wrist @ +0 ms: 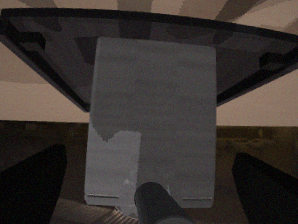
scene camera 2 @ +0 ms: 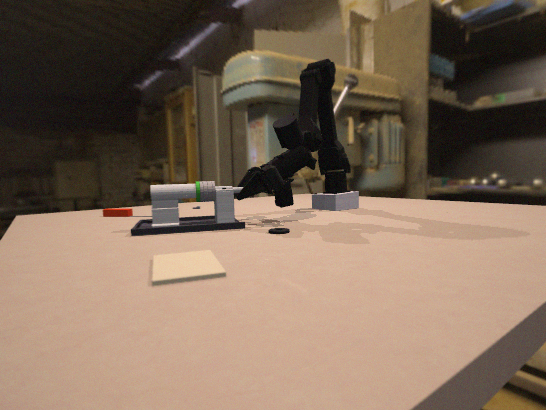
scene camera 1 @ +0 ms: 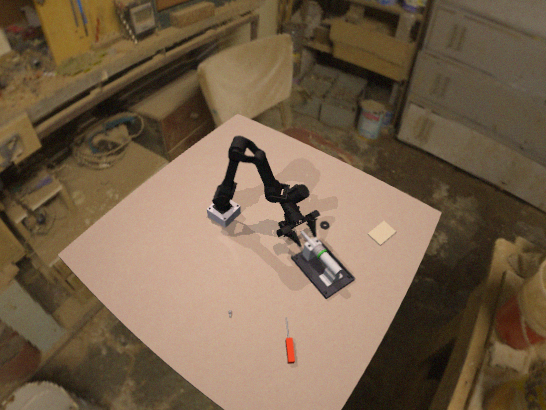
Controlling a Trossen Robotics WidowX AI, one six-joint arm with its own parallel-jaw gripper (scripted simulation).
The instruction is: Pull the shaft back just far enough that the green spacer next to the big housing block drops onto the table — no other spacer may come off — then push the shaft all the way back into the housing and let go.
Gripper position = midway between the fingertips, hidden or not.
Note:
The gripper (scene camera 2: 234, 197) is open, holding nothing. Also in view: a tan square pad (scene camera 2: 174, 268) and a grey housing block (scene camera 2: 165, 219).
The gripper shows as well in the wrist view (wrist: 152, 159) and in scene camera 1 (scene camera 1: 308, 242). The grey housing block shows as well in the wrist view (wrist: 152, 83) and in scene camera 1 (scene camera 1: 329, 275). The wrist view misses the tan square pad: it is out of frame.

